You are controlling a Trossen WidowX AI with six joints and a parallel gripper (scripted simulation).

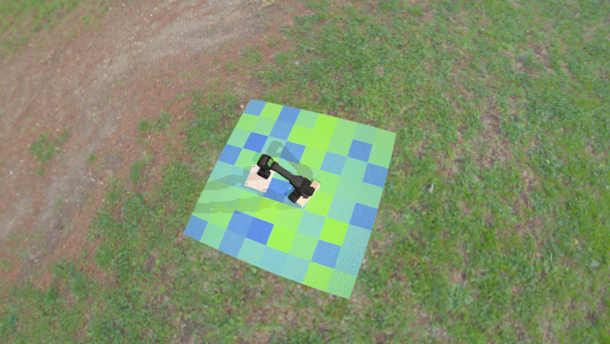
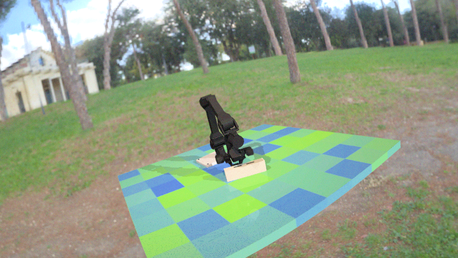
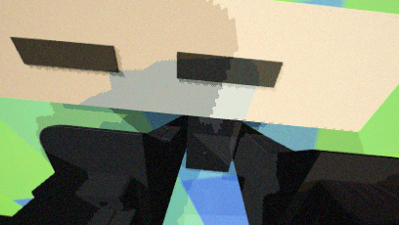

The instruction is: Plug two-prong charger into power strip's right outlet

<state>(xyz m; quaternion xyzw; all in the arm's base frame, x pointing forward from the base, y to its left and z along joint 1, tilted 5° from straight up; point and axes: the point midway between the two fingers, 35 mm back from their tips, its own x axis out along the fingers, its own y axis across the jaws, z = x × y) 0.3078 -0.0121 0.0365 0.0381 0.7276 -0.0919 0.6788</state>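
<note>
The two-prong charger is 2 cm ahead of my gripper tip and 1 cm above it.
</note>
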